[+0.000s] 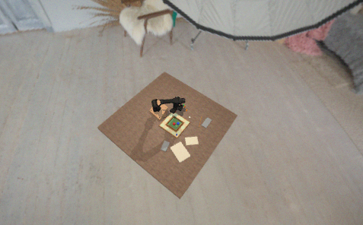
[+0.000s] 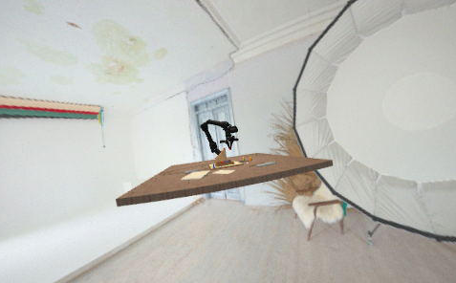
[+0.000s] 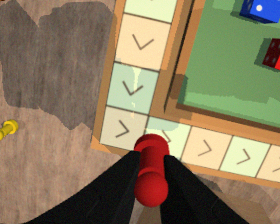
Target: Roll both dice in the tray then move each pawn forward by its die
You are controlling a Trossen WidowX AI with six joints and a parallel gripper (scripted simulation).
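Now: gripper tip 21 cm short of the blue pawn, 17 cm to the left of it and 12 cm above it. From my gripper tip the other things lie so: red die 12 cm below, 9 cm to the right, 8 cm ahead.
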